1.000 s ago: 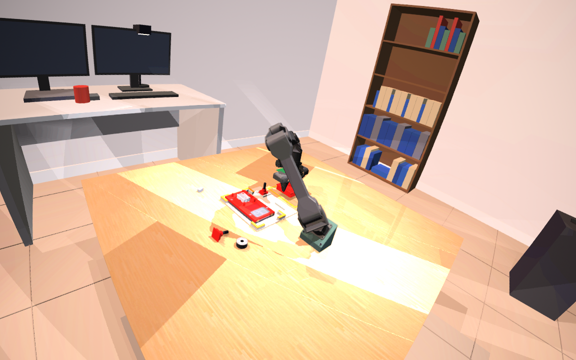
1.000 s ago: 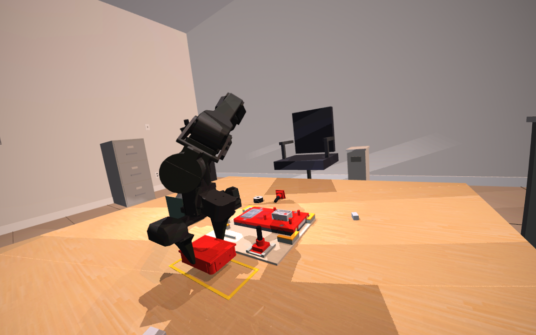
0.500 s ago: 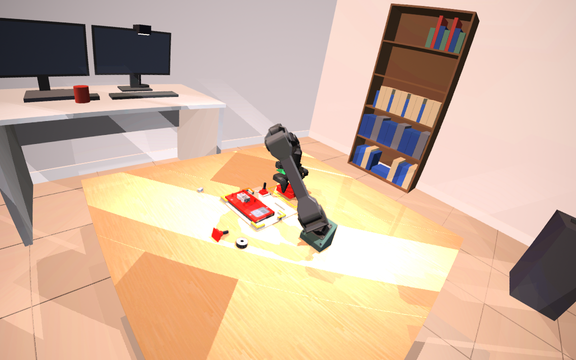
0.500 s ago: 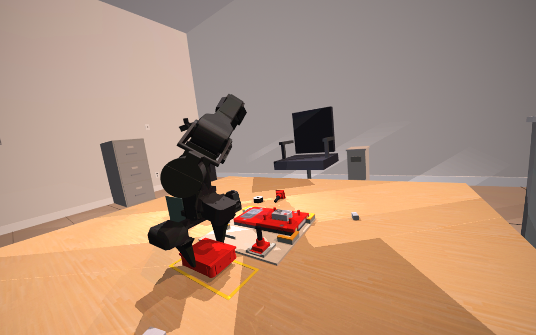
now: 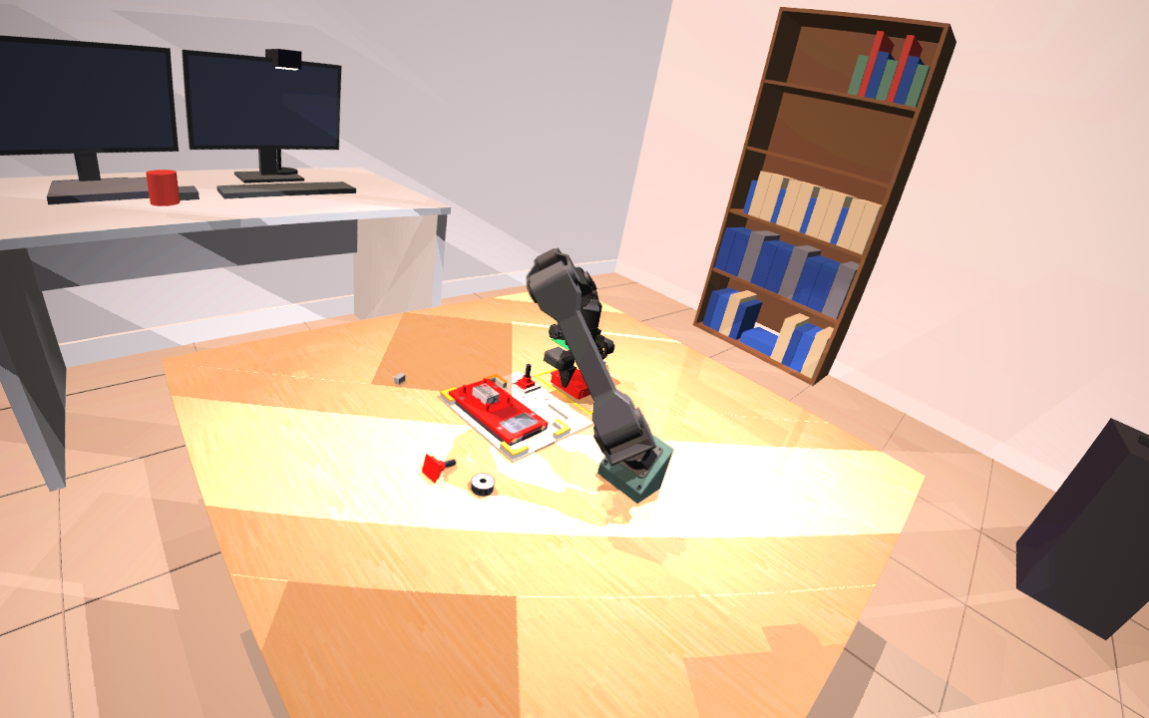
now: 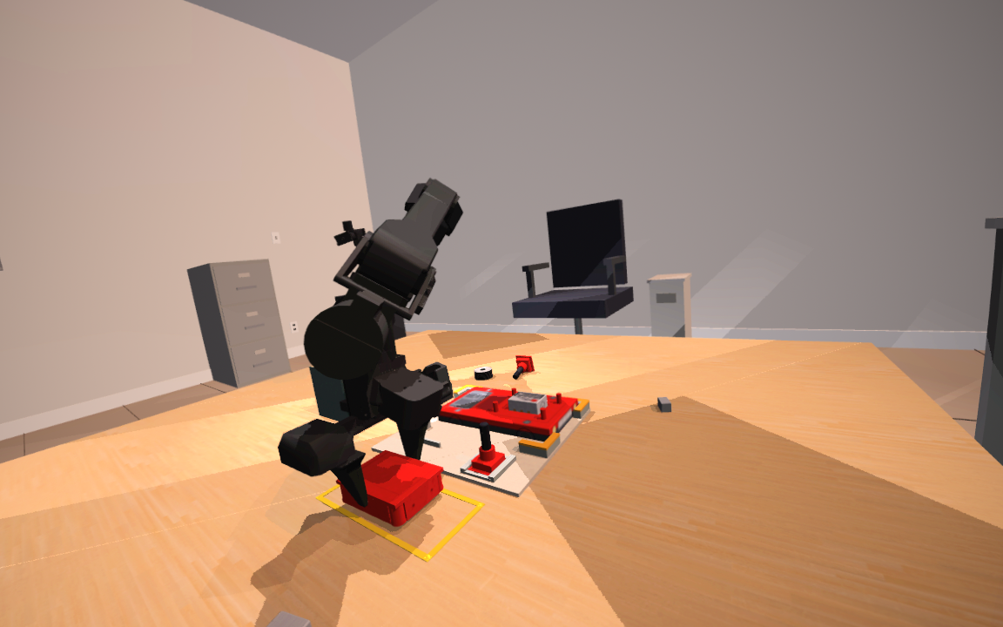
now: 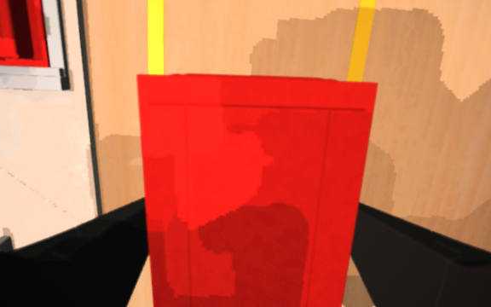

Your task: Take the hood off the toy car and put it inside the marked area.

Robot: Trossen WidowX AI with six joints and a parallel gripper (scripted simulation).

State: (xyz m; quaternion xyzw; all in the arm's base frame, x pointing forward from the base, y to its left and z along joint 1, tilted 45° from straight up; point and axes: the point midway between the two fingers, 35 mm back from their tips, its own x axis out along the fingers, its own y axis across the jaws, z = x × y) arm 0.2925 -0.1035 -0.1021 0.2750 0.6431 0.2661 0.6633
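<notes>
Now: gripper tip 1 cm below the red hood. The rest, counted from my gripper tip: black wheel: 39 cm to the left, 14 cm behind, 1 cm below; then green patch: 18 cm to the right, 18 cm ahead, 2 cm below.
</notes>
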